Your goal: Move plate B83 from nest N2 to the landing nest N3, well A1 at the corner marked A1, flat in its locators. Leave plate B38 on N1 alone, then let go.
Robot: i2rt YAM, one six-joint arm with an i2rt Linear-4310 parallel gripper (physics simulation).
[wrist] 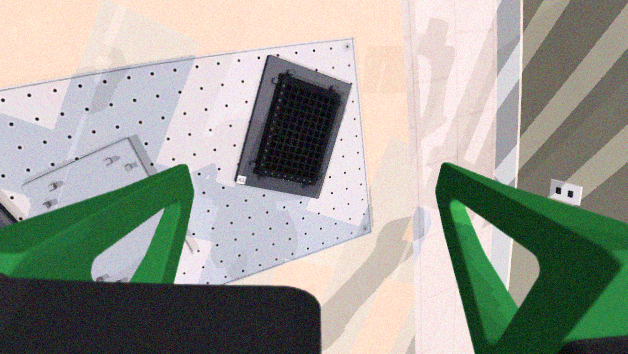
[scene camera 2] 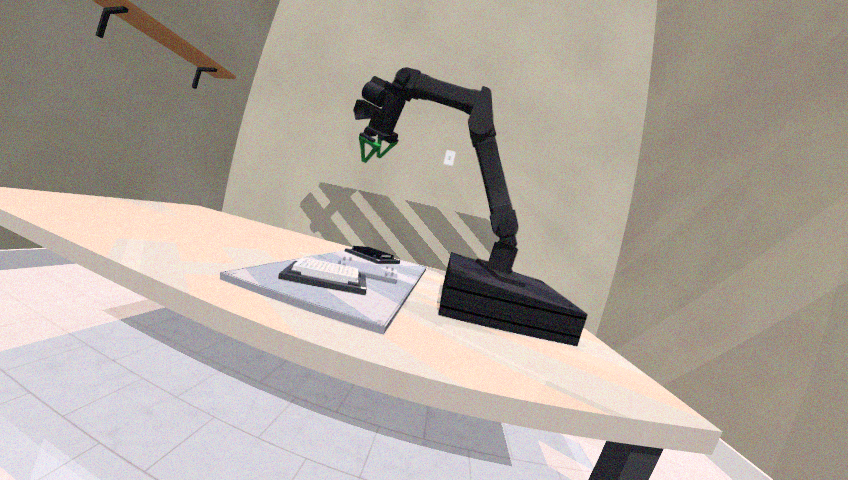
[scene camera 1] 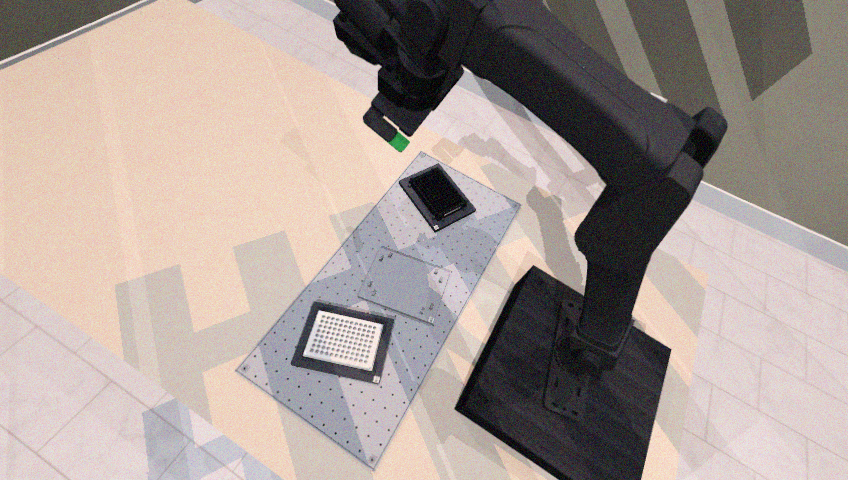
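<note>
A black plate (scene camera 1: pixel 439 190) (scene camera 2: pixel 373 252) (wrist: pixel 302 130) lies in a dark nest (scene camera 1: pixel 467 209) (wrist: pixel 262 110) at the far end of the breadboard. A white plate (scene camera 1: pixel 343 340) (scene camera 2: pixel 326 270) lies in another dark nest (scene camera 1: pixel 300 355) at the near end. Between them is a light grey nest (scene camera 1: pixel 404 285) (wrist: pixel 95 165) with small locators and no plate on it. The nest and plate markings are too small to read surely. My gripper (scene camera 2: pixel 372 158) (wrist: pixel 314 177) is wide open and empty, high above the far end; the black plate shows between its fingers in the wrist view. Scene camera 1 shows one green fingertip (scene camera 1: pixel 399 141).
The perforated breadboard (scene camera 1: pixel 357 416) (scene camera 2: pixel 333 309) (wrist: pixel 215 115) lies on the pale table (scene camera 1: pixel 178 148) (scene camera 2: pixel 285 368). The arm's black base block (scene camera 1: pixel 493 368) (scene camera 2: pixel 511 312) stands beside it. Behind are a wall and a socket (scene camera 2: pixel 449 157) (wrist: pixel 565 192). A wooden shelf (scene camera 2: pixel 166 41) is high on the left.
</note>
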